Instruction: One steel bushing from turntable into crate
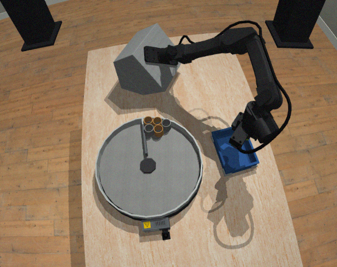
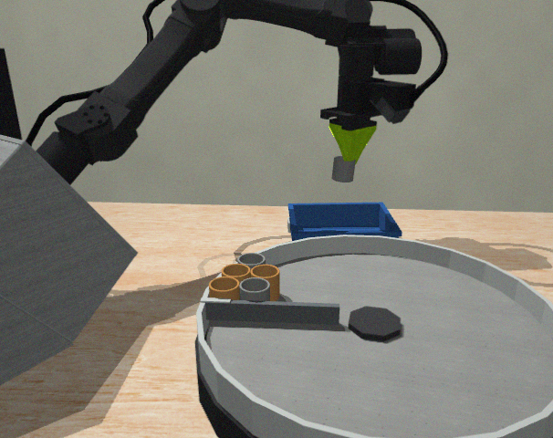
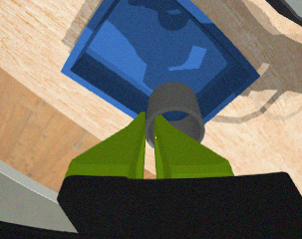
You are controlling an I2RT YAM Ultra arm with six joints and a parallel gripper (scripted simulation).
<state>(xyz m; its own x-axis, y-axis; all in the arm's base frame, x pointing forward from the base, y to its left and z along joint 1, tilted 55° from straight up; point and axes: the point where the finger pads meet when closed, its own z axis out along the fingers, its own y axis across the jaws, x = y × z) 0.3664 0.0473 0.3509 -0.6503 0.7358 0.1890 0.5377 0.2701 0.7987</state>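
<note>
Now: the blue crate 1 cm behind my hand, 1 cm to the right of it and 13 cm below it. Also, from my hand: round grey turntable (6 cm ahead, 36 cm to the right, 11 cm below).
</note>
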